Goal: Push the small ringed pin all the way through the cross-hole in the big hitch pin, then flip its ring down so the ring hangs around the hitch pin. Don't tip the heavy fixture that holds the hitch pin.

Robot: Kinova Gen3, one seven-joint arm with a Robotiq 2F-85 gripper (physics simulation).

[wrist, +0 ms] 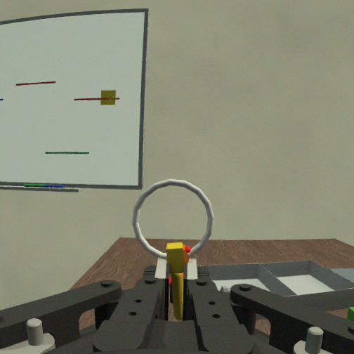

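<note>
The small ringed pin (175, 257) has a yellow head and a yellow shank, with orange and red parts beside the head. It shows at the bottom centre, between the fingertips. Its pale grey ring (135, 218) stands out past the fingertips, seen as a full open circle against the wall. My gripper (176, 273) is shut on the pin near its head; the shank extends back between the fingers. The fingers hide part of the pin. The big hitch pin, its cross-hole and the heavy fixture do not show in this view.
A brown wooden table (135, 247) lies beyond the fingers. A grey compartment tray (320, 301) is at the lower right, with a green object (351, 314) at the frame's edge. A whiteboard (100, 50) hangs on the wall at the upper left.
</note>
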